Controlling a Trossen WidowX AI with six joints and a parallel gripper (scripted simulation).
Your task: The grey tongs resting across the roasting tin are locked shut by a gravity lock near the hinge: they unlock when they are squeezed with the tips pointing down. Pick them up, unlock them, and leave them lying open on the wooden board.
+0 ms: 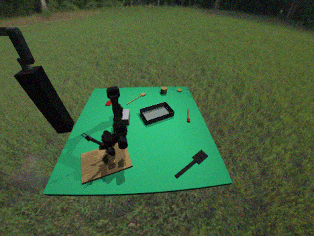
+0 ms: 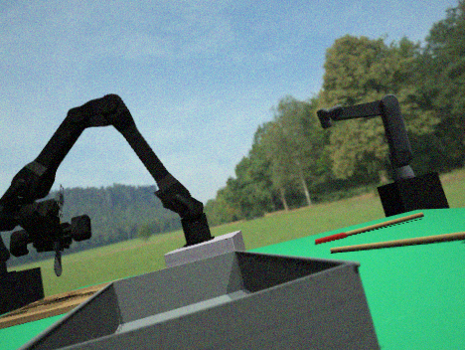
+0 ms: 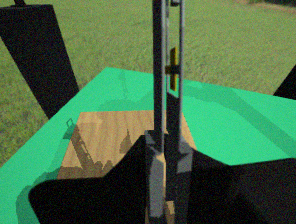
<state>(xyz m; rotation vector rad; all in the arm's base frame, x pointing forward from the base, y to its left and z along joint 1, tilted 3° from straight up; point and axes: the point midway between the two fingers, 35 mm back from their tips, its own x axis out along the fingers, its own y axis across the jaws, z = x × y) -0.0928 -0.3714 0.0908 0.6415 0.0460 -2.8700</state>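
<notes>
Right now my gripper tip is 10 mm short of the wooden board, 20 mm to the left of it and 140 mm above it. Round my gripper tip: black spatula 660 mm ahead, 160 mm to the right, 140 mm below; then yellow lock piece 10 mm ahead, 70 mm above; then roasting tin 500 mm ahead, 410 mm to the left, 110 mm below.
</notes>
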